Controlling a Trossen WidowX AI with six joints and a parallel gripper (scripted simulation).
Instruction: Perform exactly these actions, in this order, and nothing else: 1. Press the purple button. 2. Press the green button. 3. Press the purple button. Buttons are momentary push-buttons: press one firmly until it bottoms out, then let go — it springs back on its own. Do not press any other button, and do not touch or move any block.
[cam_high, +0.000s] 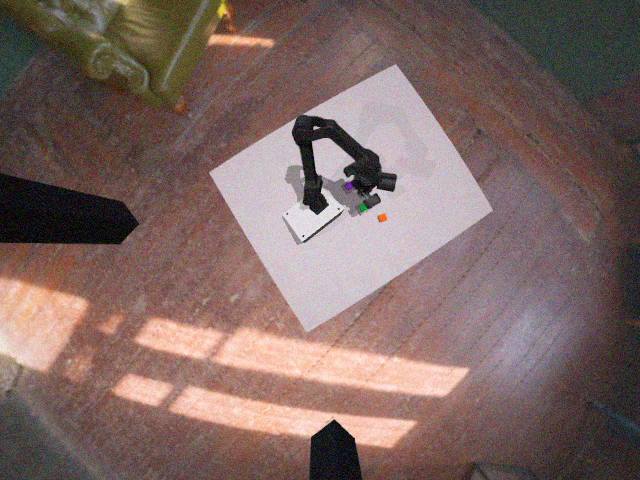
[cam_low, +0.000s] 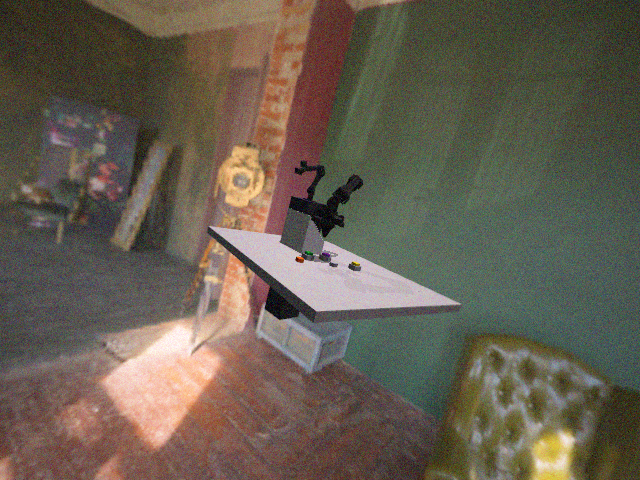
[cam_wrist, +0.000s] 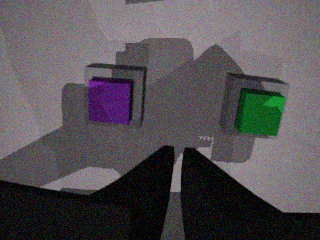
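The green button lies 20 mm behind my gripper tip, 70 mm to the right of it and 100 mm below it. From my gripper tip the other things lie so: grey block 90 mm ahead, 20 mm to the left, 120 mm below; then orange block 20 mm ahead, 160 mm to the right, 120 mm below; then purple button 50 mm to the left, 100 mm below.
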